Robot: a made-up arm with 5 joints.
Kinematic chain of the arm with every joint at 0, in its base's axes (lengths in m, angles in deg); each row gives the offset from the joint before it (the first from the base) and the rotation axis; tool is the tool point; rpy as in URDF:
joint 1: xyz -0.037 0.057 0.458 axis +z
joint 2: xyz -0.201 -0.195 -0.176 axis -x
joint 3: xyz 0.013 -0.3 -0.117 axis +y
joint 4: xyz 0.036 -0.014 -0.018 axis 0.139 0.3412 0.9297
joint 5: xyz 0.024 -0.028 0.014 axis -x
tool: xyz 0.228 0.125 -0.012 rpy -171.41 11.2 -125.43
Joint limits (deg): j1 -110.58..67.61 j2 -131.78..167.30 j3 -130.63..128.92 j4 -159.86..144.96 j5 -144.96..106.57
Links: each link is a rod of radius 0.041 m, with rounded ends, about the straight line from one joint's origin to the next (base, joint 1, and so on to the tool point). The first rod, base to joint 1, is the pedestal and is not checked.
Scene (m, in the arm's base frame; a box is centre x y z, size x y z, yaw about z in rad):
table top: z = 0
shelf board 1: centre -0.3 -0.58 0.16 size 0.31 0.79 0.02 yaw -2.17
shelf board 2: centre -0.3 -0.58 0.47 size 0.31 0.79 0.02 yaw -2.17
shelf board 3: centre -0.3 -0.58 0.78 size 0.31 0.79 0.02 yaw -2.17
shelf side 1: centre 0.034 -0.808 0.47 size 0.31 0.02 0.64 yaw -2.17
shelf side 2: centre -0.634 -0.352 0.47 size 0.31 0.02 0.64 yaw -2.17
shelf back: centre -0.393 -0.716 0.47 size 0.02 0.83 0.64 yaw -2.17
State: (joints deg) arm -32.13 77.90 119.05 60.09 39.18
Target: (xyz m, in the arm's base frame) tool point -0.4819 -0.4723 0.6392
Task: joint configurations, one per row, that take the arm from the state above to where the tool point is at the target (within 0.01 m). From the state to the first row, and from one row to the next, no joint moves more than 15 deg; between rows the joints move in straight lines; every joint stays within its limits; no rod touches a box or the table.
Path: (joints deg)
1: -33.31 90.43 115.70 60.46 38.24
2: -34.49 102.95 112.35 60.82 37.30
3: -35.66 115.48 109.00 61.19 36.36
4: -23.47 124.15 100.32 51.22 39.18
5: -11.28 132.82 91.63 41.25 41.99
6: 0.91 141.49 82.95 31.28 44.81
7: -1.32 127.67 88.45 20.31 53.09
8: -3.55 113.84 93.95 9.33 61.37
9: -5.77 100.01 99.45 -1.64 69.65
10: -8.00 86.19 104.95 -12.62 77.93

